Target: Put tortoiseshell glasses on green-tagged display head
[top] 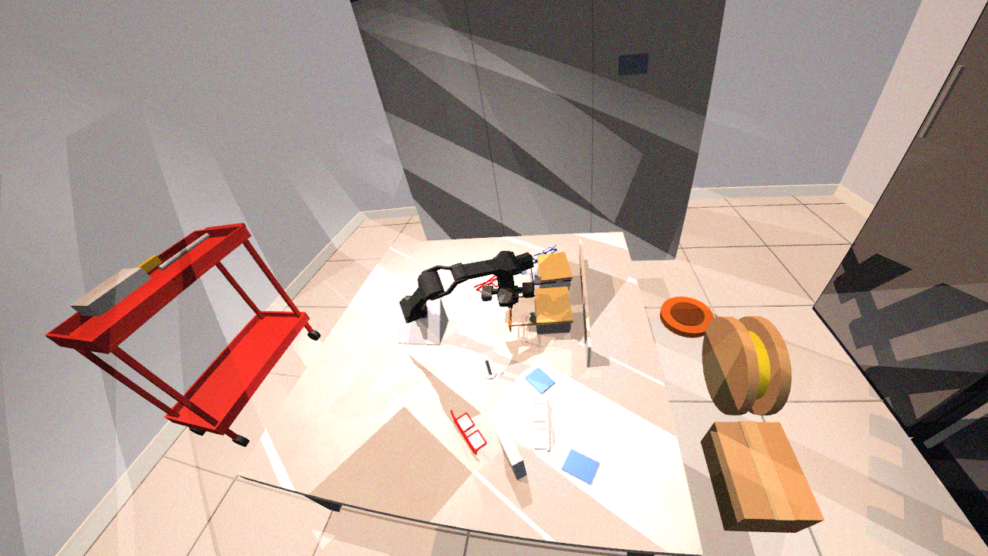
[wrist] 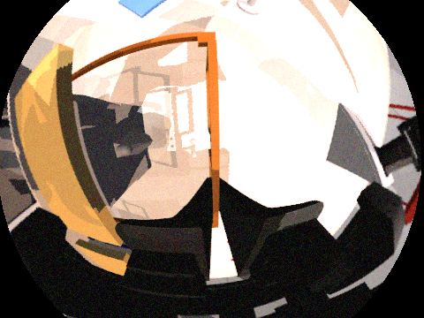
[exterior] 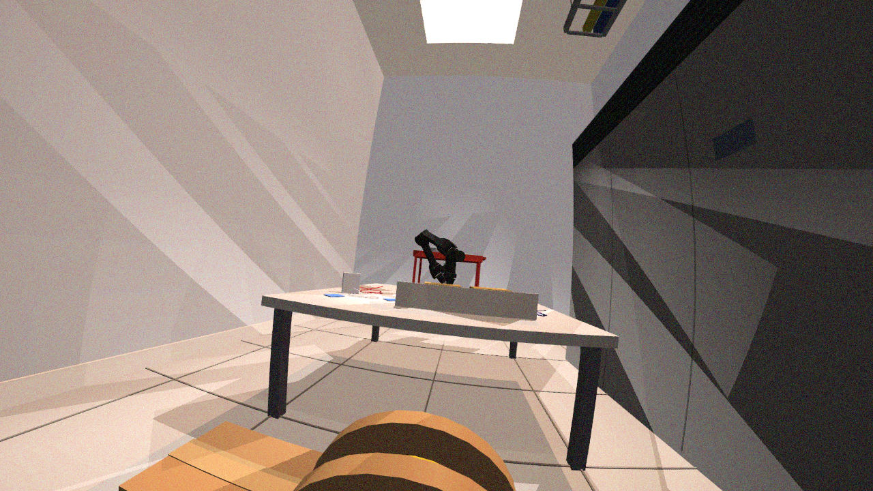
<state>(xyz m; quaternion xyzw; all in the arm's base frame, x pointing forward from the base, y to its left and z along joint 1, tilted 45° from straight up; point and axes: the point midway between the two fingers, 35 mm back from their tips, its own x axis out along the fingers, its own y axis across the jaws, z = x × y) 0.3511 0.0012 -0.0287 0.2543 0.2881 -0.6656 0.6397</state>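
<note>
Right now my gripper tip is 130 mm short of the grey display head, 30 mm to the left of it and 10 mm above it. Round my gripper tip: thin upright board: 280 mm ahead, 70 mm to the left, 10 mm below; then small post: 60 mm behind, 240 mm to the right, 40 mm below; then grey block: 30 mm ahead, 530 mm to the right, 10 mm below.
</note>
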